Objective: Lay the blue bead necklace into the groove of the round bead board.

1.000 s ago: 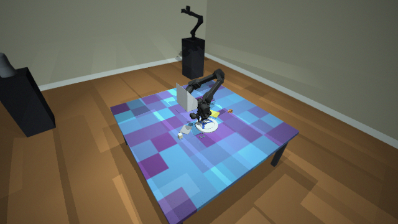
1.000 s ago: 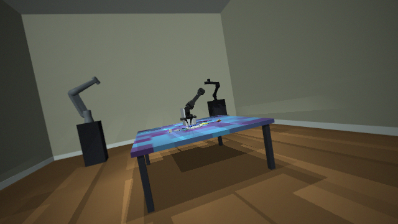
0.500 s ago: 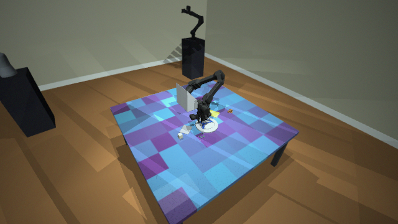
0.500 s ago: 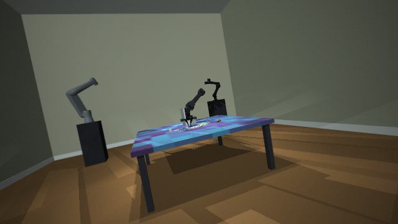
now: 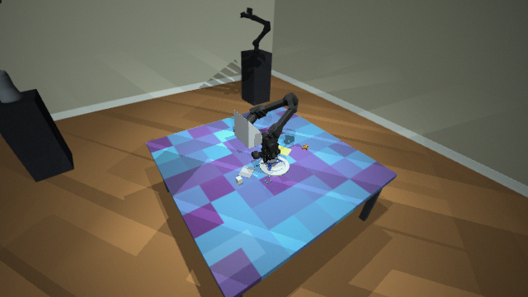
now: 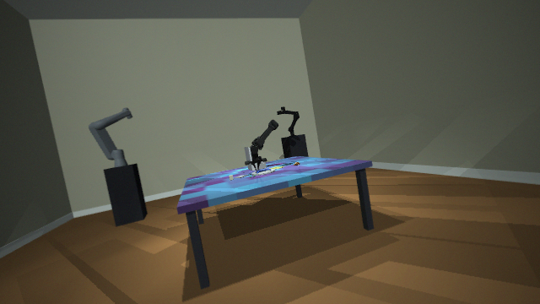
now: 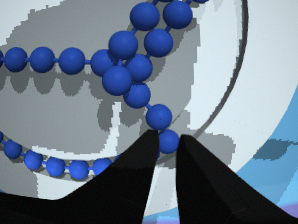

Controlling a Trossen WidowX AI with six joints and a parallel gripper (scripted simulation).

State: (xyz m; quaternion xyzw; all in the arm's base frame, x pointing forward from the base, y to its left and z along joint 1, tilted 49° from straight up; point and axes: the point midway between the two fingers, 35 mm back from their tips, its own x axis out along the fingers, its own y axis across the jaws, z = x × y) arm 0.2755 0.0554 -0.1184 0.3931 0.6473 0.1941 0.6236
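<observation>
The round white bead board is 50 mm ahead of my gripper tip, 40 mm to the left of it and 10 mm below it. Also, from my gripper tip: cream cube: 30 mm ahead, 240 mm to the right; yellow patch: 50 mm behind, 200 mm to the left, 10 mm below; flat grey square: 10 mm behind, 140 mm to the right, 10 mm below.
</observation>
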